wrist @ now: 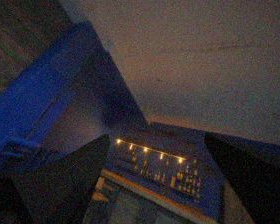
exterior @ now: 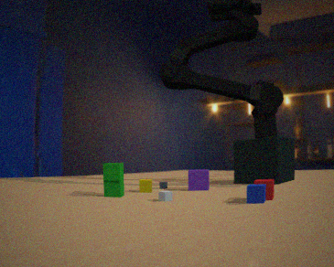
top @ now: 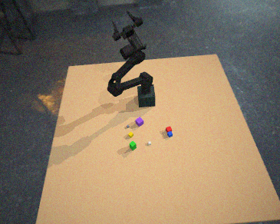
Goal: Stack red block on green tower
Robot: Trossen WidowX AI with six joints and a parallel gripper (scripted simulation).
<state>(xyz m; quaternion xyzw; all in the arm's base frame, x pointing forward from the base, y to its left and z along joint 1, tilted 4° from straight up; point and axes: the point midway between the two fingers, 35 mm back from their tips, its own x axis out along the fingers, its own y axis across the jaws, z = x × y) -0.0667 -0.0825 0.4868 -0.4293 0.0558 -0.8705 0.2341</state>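
Now: the red block 59 cm below my gripper tip, 37 cm ahead of it and 28 cm to the left of it. Also, from my gripper tip: small grey block (60 cm below, 33 cm ahead); then purple block (59 cm below, 31 cm ahead, 8 cm to the left); then yellow block (59 cm below, 40 cm ahead, 3 cm to the left).
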